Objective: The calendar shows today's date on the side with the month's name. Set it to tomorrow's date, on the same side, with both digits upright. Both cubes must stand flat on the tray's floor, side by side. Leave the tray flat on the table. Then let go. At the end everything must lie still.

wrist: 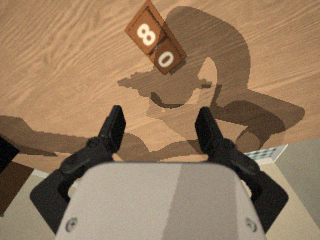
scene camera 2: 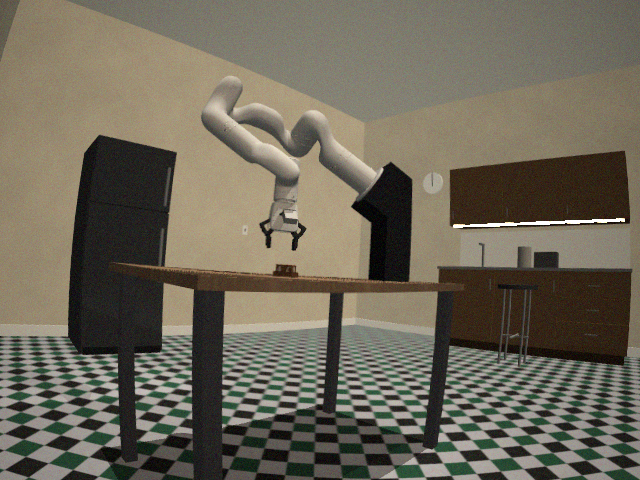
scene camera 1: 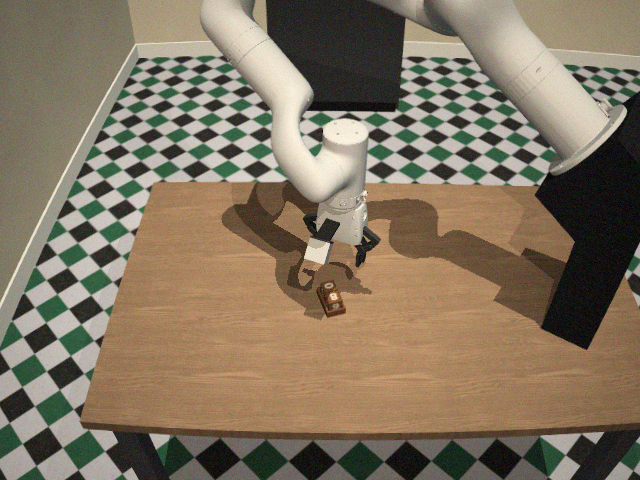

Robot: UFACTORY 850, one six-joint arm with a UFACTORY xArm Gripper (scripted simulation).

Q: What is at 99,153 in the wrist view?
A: The gripper.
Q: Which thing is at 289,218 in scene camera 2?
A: The gripper.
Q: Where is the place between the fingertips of the gripper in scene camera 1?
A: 339,256
